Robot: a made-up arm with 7 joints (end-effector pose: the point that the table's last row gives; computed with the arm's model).
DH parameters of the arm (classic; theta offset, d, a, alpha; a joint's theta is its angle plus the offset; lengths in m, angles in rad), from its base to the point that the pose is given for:
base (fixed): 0 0 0 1.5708
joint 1: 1.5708 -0.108 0 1.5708
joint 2: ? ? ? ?
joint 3: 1.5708 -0.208 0 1.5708
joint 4: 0 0 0 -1.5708
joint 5: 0 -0.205 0 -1.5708
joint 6: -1.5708 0 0 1.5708
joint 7: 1.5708 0 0 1.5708
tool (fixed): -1.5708 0 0 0
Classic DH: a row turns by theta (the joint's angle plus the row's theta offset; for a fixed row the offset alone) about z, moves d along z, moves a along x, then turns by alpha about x.
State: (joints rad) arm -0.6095 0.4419 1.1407 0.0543 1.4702 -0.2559 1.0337
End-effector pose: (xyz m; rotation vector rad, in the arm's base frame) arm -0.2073 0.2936 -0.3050 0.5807 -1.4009 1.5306
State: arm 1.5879 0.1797 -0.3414 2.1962 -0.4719 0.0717 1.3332
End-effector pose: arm 0.0938 0.0690 0.1582 -1.1552 1.9580 1.9391
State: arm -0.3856 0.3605 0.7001 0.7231 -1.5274 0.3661 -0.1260
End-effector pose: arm -0.0196 0.3174 -0.3241 1.1200 0.4016 -0.9125
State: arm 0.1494 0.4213 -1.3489 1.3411 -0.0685 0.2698 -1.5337
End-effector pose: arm 0.0899 0.0345 -0.3020 0.9285 -1.6197 -0.5273
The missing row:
joint 2: 1.5708 0 0 1.5708
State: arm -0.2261 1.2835 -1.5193 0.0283 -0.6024 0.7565 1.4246
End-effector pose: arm -0.0272 0.5024 -0.1195 0.7151 2.2425 -0.1078
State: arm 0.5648 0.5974 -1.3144 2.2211 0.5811 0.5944 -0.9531
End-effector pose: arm 0.1196 0.0247 -0.1114 0.0128 -1.4656 -0.6773
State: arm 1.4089 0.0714 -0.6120 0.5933 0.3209 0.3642 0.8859
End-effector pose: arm 0.3918 0.0693 0.0311 -0.5686 -1.2631 -1.0243
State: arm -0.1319 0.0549 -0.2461 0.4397 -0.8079 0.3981 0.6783
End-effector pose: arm 0.0321 0.1084 -0.4018 -0.3082 0.3972 -0.9288
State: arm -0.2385 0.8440 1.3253 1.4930 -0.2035 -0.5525 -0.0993
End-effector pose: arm 0.0481 0.4071 -0.0124 1.9244 -1.8150 -0.2380
